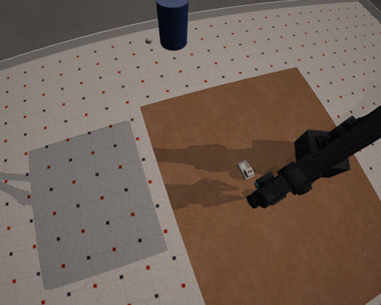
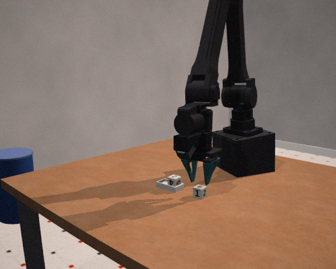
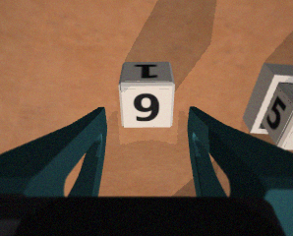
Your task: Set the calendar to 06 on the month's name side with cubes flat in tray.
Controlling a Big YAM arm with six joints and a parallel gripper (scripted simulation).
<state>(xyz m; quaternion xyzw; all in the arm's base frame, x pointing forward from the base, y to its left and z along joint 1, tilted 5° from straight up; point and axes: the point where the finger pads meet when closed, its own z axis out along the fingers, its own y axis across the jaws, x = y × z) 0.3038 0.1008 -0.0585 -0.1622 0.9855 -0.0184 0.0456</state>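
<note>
Right now the white digit cube is 3 cm below my hand. The rest, counted from my hand: white tray 2 cm ahead, 11 cm to the right, 4 cm below.
</note>
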